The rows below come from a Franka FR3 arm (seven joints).
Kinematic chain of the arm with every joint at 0, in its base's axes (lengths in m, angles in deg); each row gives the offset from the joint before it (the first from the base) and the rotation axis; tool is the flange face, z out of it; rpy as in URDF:
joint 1: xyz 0 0 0.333 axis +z
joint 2: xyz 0 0 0 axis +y
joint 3: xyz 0 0 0.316 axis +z
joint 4: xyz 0.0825 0 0 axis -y
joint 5: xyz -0.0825 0 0.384 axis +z
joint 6: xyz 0 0 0 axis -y
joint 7: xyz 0.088 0 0 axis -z
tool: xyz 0 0 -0.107 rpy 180 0 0
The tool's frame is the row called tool.
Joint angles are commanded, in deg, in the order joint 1, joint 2, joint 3, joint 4, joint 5, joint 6, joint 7. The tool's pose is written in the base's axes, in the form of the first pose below.
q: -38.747, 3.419, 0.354, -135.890, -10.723, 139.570, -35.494
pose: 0.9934 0.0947 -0.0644 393.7; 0.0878 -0.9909 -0.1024 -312.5; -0.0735 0.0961 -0.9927 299.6; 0 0 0 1
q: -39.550, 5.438, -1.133, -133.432, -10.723, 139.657, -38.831
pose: 0.9916 0.1127 -0.0628 391.2; 0.1056 -0.9886 -0.1073 -336.9; -0.0742 0.0997 -0.9922 299.0; 0 0 0 1
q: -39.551, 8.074, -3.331, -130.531, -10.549, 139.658, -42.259
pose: 0.9890 0.1322 -0.0664 389.5; 0.1244 -0.9860 -0.1111 -362.2; -0.0802 0.1016 -0.9916 295.6; 0 0 0 1
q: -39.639, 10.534, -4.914, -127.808, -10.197, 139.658, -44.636
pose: 0.9876 0.1407 -0.0689 389.1; 0.1323 -0.9845 -0.1148 -383.4; -0.0839 0.1042 -0.9910 292.0; 0 0 0 1
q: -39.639, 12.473, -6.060, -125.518, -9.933, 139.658, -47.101
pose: 0.9845 0.1611 -0.0696 389.9; 0.1520 -0.9810 -0.1208 -399.5; -0.0878 0.1083 -0.9902 289.9; 0 0 0 1
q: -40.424, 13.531, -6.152, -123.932, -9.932, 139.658, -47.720
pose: 0.9854 0.1568 -0.0666 389.7; 0.1475 -0.9808 -0.1280 -411.4; -0.0854 0.1163 -0.9895 291.0; 0 0 0 1
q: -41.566, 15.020, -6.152, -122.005, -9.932, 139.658, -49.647
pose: 0.9831 0.1709 -0.0658 388.3; 0.1610 -0.9778 -0.1342 -426.2; -0.0873 0.1213 -0.9888 290.1; 0 0 0 1
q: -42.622, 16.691, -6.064, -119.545, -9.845, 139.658, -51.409
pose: 0.9811 0.1837 -0.0601 389.8; 0.1735 -0.9742 -0.1443 -442.0; -0.0851 0.1312 -0.9877 291.1; 0 0 0 1
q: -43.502, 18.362, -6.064, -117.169, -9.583, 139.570, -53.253
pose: 0.9788 0.1972 -0.0555 391.0; 0.1869 -0.9706 -0.1515 -456.6; -0.0837 0.1379 -0.9869 291.2; 0 0 0 1
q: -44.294, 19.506, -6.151, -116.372, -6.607, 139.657, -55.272
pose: 0.9832 0.1784 -0.0390 386.5; 0.1723 -0.9771 -0.1249 -465.2; -0.0604 0.1161 -0.9914 285.3; 0 0 0 1
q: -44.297, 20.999, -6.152, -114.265, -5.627, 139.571, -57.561
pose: 0.9783 0.2052 -0.0271 393.4; 0.2003 -0.9716 -0.1261 -472.8; -0.0522 0.1179 -0.9916 284.9; 0 0 0 1
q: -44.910, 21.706, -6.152, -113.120, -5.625, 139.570, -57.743
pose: 0.9799 0.1982 -0.0245 392.1; 0.1933 -0.9722 -0.1324 -481.2; -0.0500 0.1250 -0.9909 285.8; 0 0 0 1
